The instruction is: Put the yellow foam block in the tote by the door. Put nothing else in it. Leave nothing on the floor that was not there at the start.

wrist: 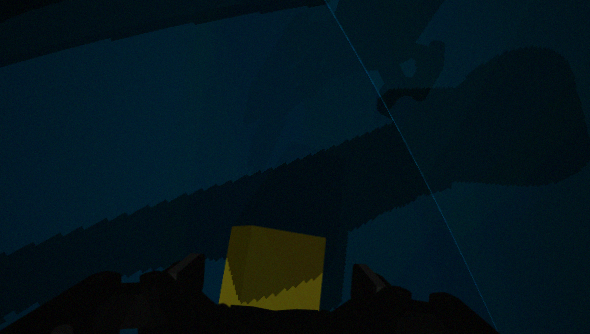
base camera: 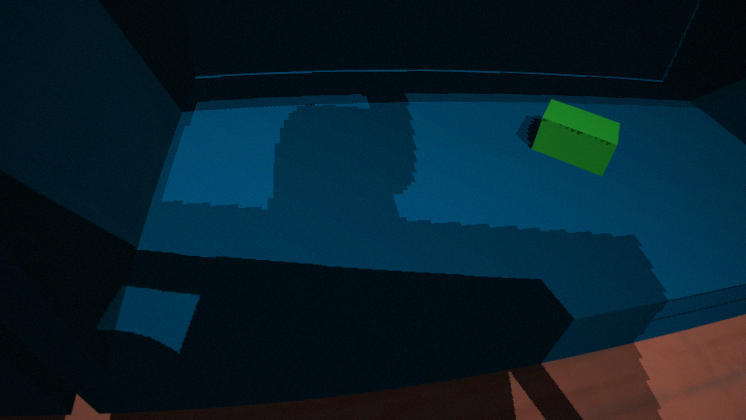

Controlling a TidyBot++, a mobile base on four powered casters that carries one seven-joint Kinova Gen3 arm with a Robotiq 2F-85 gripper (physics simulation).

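Places are measured from the arm's base along level axes (x left, y back, z up), in millimetres.
Pixels of known places: gripper, between the fingertips: (wrist: 278, 276).
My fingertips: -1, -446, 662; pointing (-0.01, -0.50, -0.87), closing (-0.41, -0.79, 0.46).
Behind a point stands the place of what it marks, as x, y, z.
The yellow foam block (wrist: 280, 265) @(-4, -459, 639) shows at the bottom middle of the wrist view, on a dark blue surface, partly in shadow. My gripper (wrist: 278, 276) @(-1, -446, 662) is open, with one fingertip to the left of the block and the other to its right. Gaps show between the block and both fingertips. The block's lower edge is hidden behind the gripper's body. How far the fingertips are above or around the block is hard to tell. The tote by the door does not show in either view.
A green block (base camera: 574, 138) @(-240, -507, -286) lies on the blue shelf floor (base camera: 485, 172) @(-134, -470, -320) at the right of the base camera view. Dark blue side walls (base camera: 78, 104) @(190, -327, -181) and a back panel enclose it. The reddish wood floor (base camera: 699, 370) @(-357, -275, -397) shows at the lower right.
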